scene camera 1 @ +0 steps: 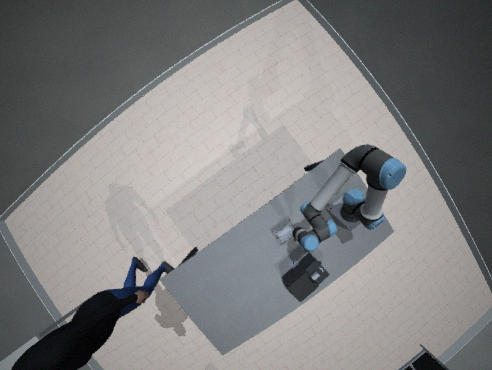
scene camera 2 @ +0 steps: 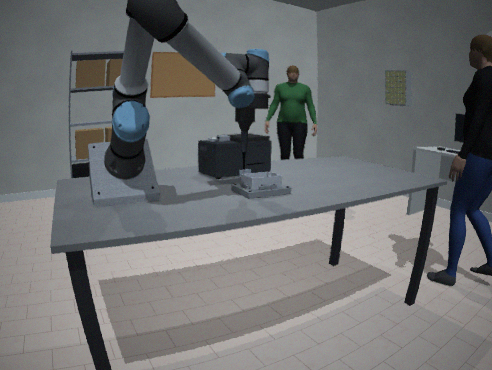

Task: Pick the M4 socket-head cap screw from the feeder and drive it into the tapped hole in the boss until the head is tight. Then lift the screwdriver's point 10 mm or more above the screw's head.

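Note:
The screwdriver (scene camera 2: 244,159) hangs upright from the wrist in the scene camera 2 view. Its thin point ends at the left rear corner of the light grey metal part (scene camera 1: 284,233) (scene camera 2: 264,180), which lies on a flat base plate. Whether the point touches the part or stands slightly above or behind it cannot be told. In the scene camera 1 view the wrist hides the point. The dark feeder (scene camera 1: 301,282) (scene camera 2: 219,159) stands on the table behind the part. The screw, the tapped hole and whether a screw sits on the point are too small to make out.
The grey table (scene camera 1: 220,300) (scene camera 2: 350,175) carries the arm's base plate (scene camera 2: 100,192). A person in black and blue (scene camera 1: 75,330) (scene camera 2: 480,130) stands near the table's far end. A person in green (scene camera 2: 293,102) stands behind the table. A shelf rack (scene camera 2: 71,110) is at the wall.

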